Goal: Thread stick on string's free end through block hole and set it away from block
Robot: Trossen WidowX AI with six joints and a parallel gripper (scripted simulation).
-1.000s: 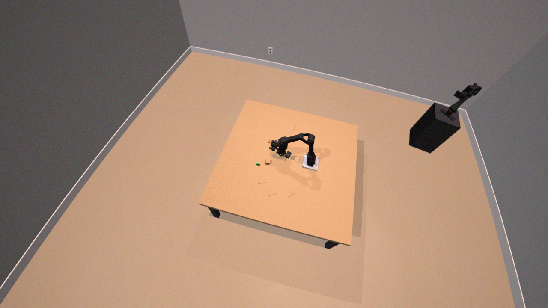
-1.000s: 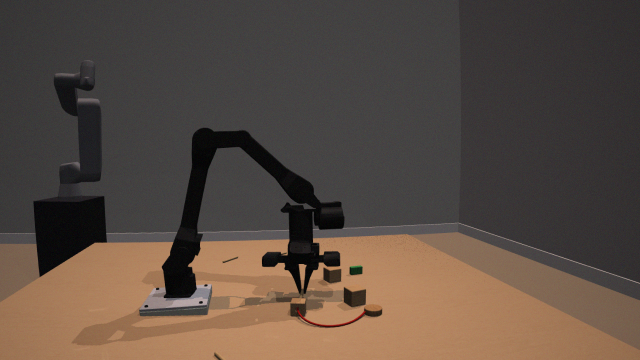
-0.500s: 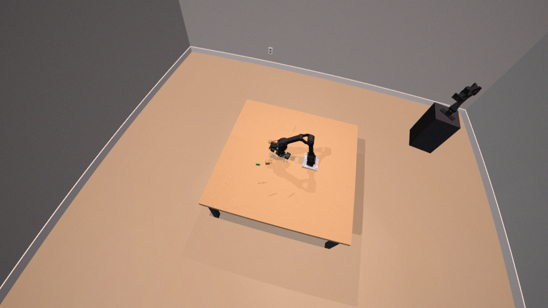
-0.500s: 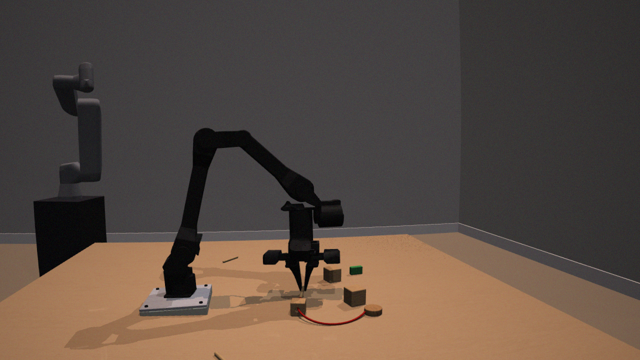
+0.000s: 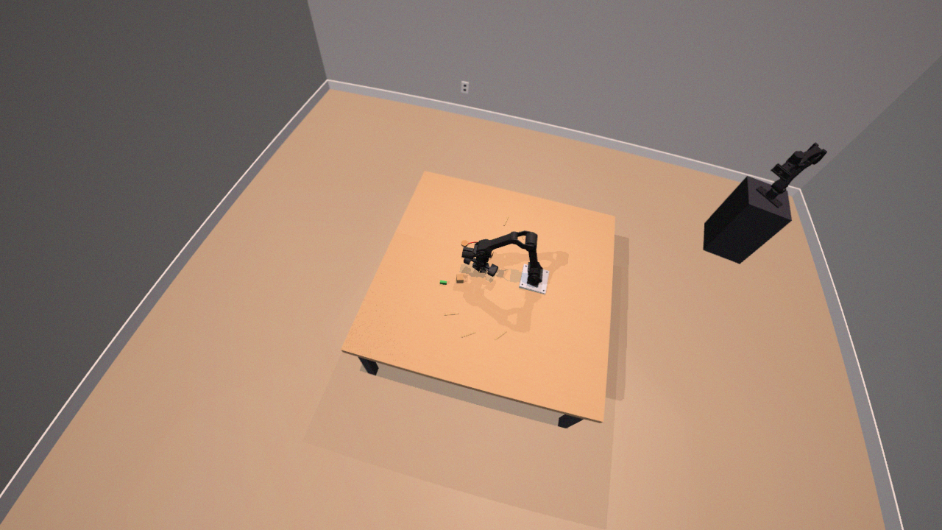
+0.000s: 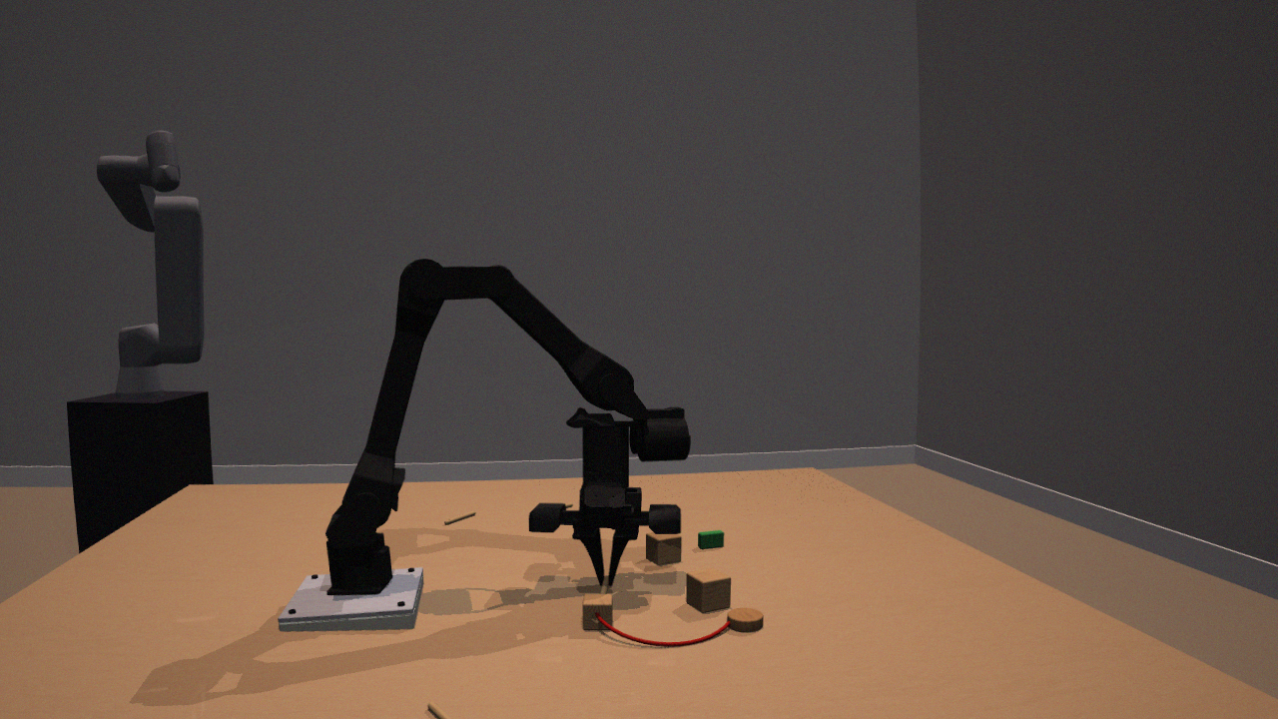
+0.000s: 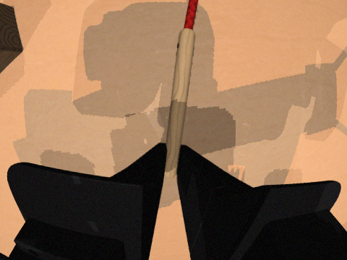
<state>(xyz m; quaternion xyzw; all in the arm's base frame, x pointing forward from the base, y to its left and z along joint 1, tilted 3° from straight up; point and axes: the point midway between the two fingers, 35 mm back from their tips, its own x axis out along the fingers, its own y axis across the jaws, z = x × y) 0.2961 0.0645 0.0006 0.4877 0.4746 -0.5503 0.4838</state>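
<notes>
Right now my gripper tip is 4 cm to the left of the thin wooden stick and 1 cm below it. The rest, counted from my gripper tip: round wooden button 15 cm ahead, 14 cm to the right, 1 cm above; then small green block 16 cm to the left, 15 cm ahead, 1 cm above.
</notes>
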